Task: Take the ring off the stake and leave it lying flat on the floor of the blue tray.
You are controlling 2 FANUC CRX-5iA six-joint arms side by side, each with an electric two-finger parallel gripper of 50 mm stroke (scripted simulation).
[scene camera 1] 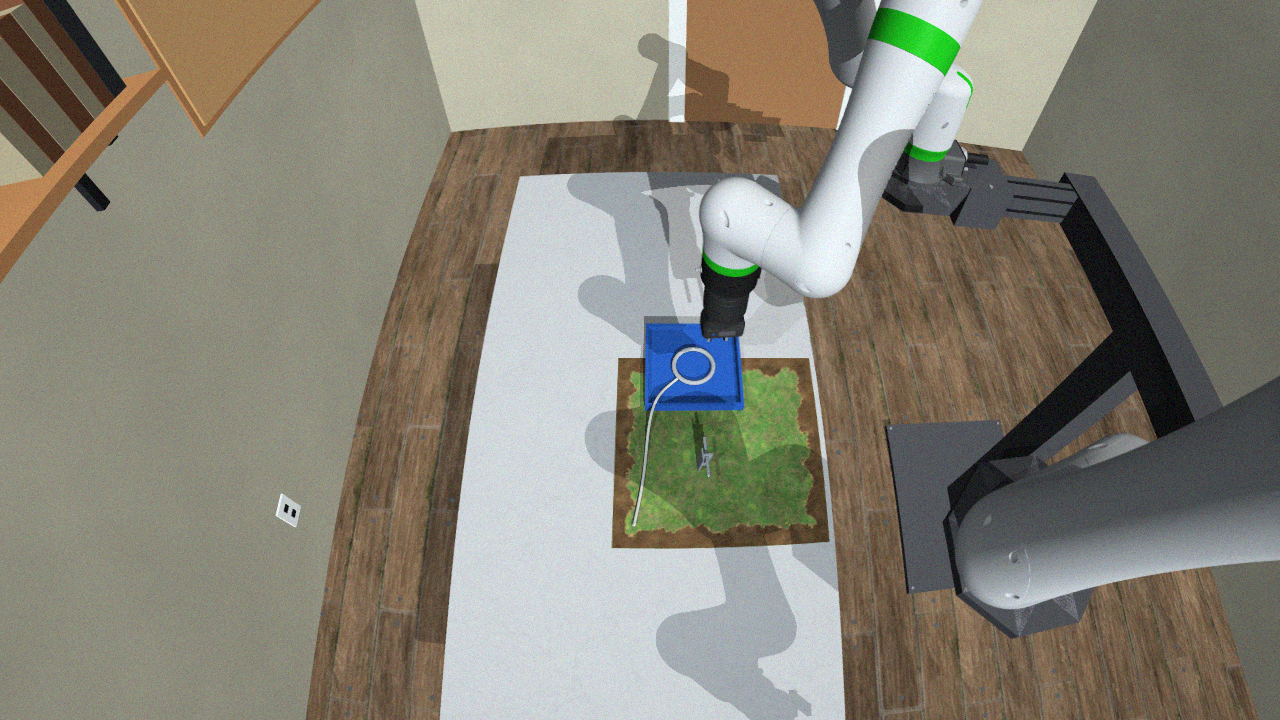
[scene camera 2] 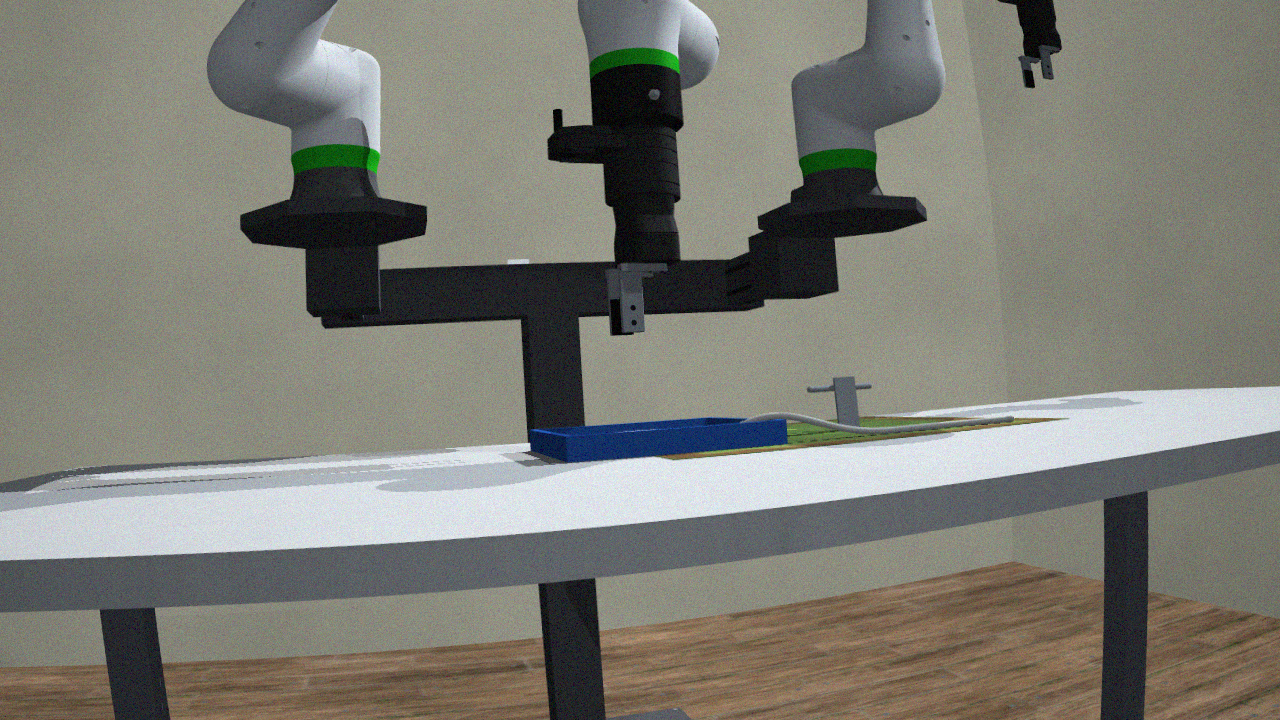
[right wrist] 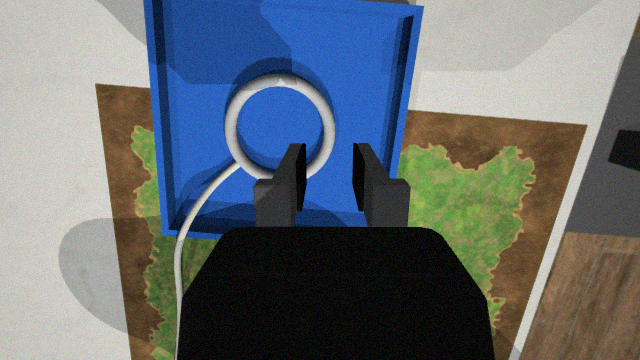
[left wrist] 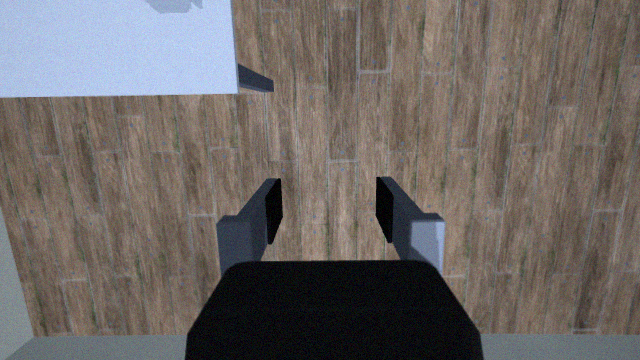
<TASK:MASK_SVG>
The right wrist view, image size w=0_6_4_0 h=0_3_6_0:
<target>my right gripper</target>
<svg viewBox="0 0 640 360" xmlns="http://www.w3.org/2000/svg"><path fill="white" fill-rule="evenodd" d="M182 297L177 360L495 360L487 299L442 235L433 229L407 227L411 187L404 178L389 177L369 143L353 144L352 185L359 212L364 211L368 227L294 227L297 211L301 212L307 186L306 144L291 143L272 179L258 179L253 186L256 227L234 228L223 234Z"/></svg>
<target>grey ring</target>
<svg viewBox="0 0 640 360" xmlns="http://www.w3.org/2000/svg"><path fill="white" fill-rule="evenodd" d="M249 81L232 98L225 116L225 138L235 161L244 171L256 179L272 179L275 173L258 167L243 152L237 136L237 119L242 106L256 92L269 87L287 87L299 91L309 98L316 106L322 118L324 129L323 142L316 157L306 166L307 178L314 175L328 160L335 142L335 121L331 108L324 96L307 81L288 74L267 74Z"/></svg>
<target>blue tray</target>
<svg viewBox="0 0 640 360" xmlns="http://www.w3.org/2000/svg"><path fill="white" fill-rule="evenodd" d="M258 179L248 174L241 167L230 174L204 202L192 221L186 237L219 240L223 234L231 229L256 227L253 186ZM279 86L265 88L253 94L242 106L237 119L237 136L243 152L255 165L273 173L276 172L291 143L306 144L307 166L318 154L324 135L322 118L312 101L299 91ZM143 0L162 236L178 237L188 213L203 191L218 175L235 162L228 148L224 129L226 112L232 98L249 81L260 76L276 73L296 76L313 85L328 102L335 121L336 132L332 152L322 168L307 178L303 208L301 212L297 211L294 227L368 227L364 211L359 212L352 185L353 144L369 143L389 177L397 178L424 6L360 0Z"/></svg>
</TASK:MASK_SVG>
